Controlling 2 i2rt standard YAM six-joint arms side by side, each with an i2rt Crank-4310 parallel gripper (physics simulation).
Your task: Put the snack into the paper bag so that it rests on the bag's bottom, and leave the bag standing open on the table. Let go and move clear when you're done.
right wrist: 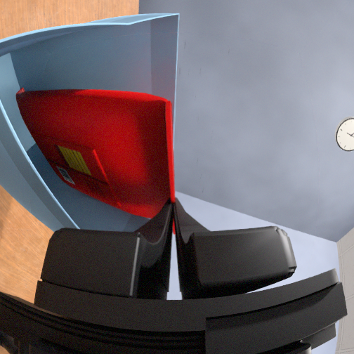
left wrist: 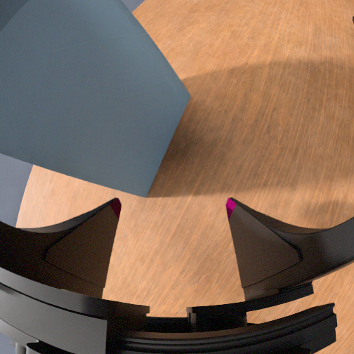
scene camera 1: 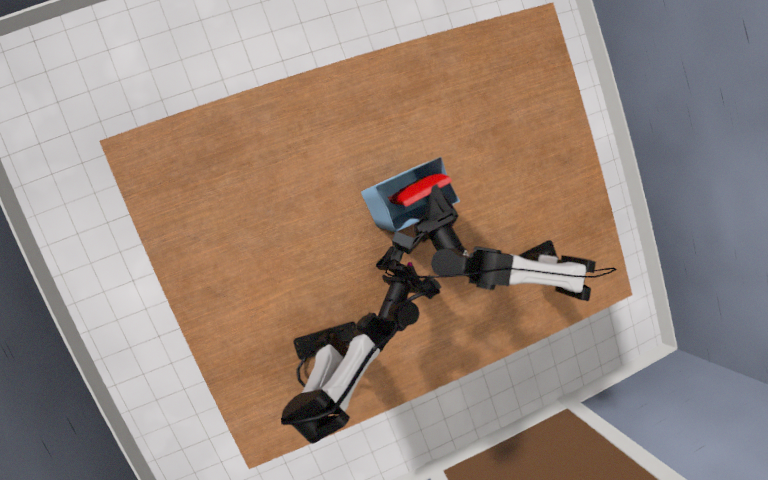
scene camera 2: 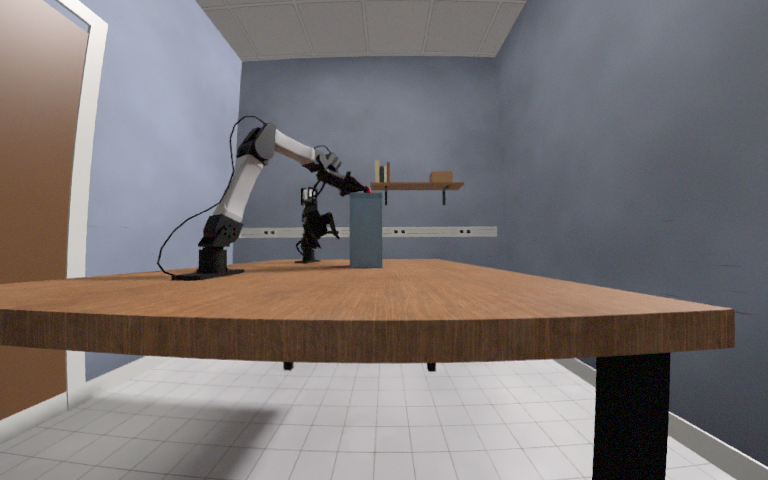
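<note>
The blue paper bag (scene camera 1: 374, 209) (scene camera 2: 365, 232) (left wrist: 85, 100) (right wrist: 120, 50) stands upright and open on the table. The red snack (scene camera 1: 421, 189) (scene camera 2: 367, 190) (right wrist: 100, 130) is mostly inside the bag's mouth, on edge, with its top edge near the rim; its lower part is hidden. My right gripper (scene camera 1: 434, 190) (scene camera 2: 367, 190) (right wrist: 173, 200) is shut on the snack's edge at the bag's rim. My left gripper (left wrist: 173, 200) is open and empty, low beside the bag; in scene camera 1 it is partly hidden by its own arm.
The wooden table (scene camera 1: 254, 169) (scene camera 2: 453, 294) bears both arms. The arms come close together near the bag's lower side in scene camera 1. A wall shelf (scene camera 2: 419, 185) with books and a box is in the background, and a wall clock (right wrist: 346, 134) shows behind the bag.
</note>
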